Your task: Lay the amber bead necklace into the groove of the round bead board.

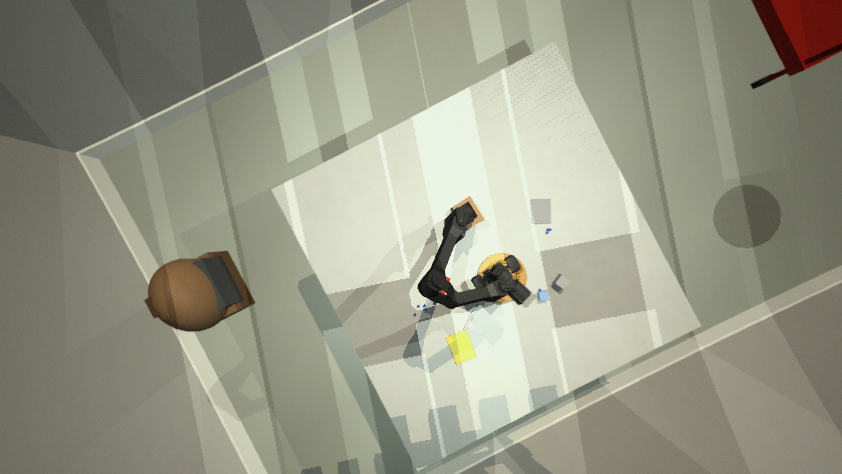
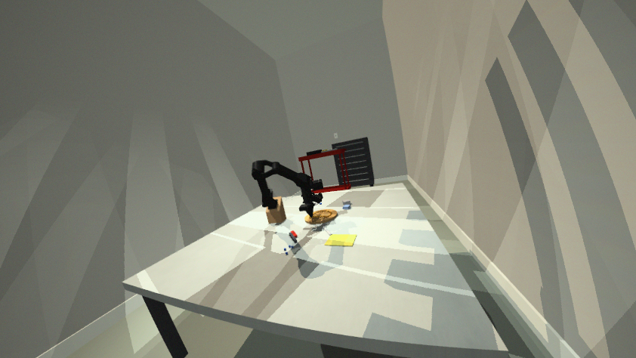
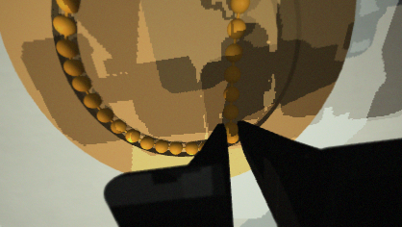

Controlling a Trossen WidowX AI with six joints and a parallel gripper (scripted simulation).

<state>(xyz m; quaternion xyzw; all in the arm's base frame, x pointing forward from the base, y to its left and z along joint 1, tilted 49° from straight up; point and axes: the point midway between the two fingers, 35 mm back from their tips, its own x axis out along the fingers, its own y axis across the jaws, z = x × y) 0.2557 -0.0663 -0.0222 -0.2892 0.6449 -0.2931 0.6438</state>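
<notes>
The round bead board is 50 mm ahead of my gripper tip, 30 mm to the left of it and 10 mm below it. Also, from my gripper tip: light blue cube: 200 mm ahead, 130 mm to the left, 10 mm below; then red-handled tool: 40 mm behind, 210 mm to the right, 10 mm below; then white cube: 190 mm ahead, 220 mm to the left, 10 mm below.
</notes>
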